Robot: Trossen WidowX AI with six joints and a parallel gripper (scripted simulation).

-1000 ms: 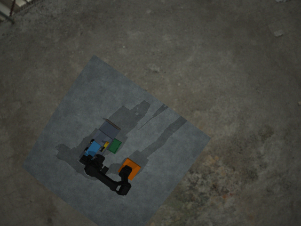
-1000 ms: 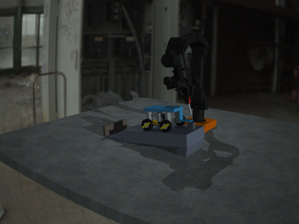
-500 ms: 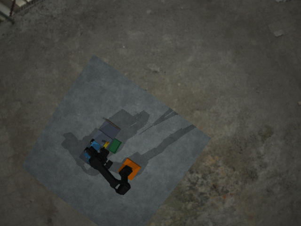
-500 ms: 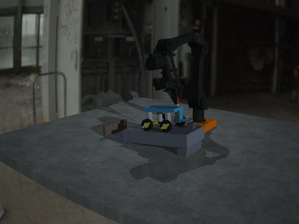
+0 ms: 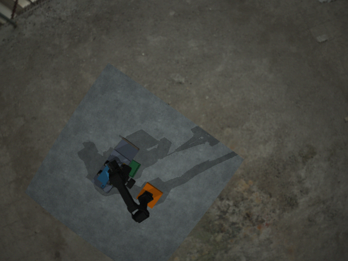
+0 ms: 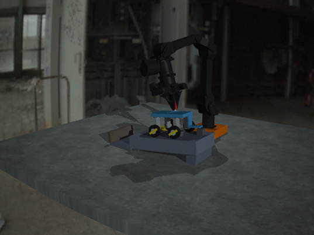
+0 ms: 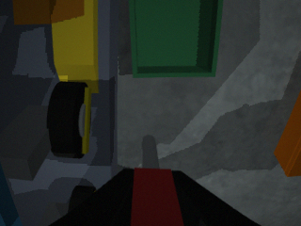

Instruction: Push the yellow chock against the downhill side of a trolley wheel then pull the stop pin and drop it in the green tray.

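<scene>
The yellow chock is 40 mm ahead of my gripper tip, 40 mm to the right of it and 60 mm below it. Round my gripper tip: brown end board 80 mm ahead, 210 mm to the right, 110 mm below; then blue-topped trolley 110 mm ahead, 40 mm to the left, 30 mm below; then stop pin right at my gripper tip.
</scene>
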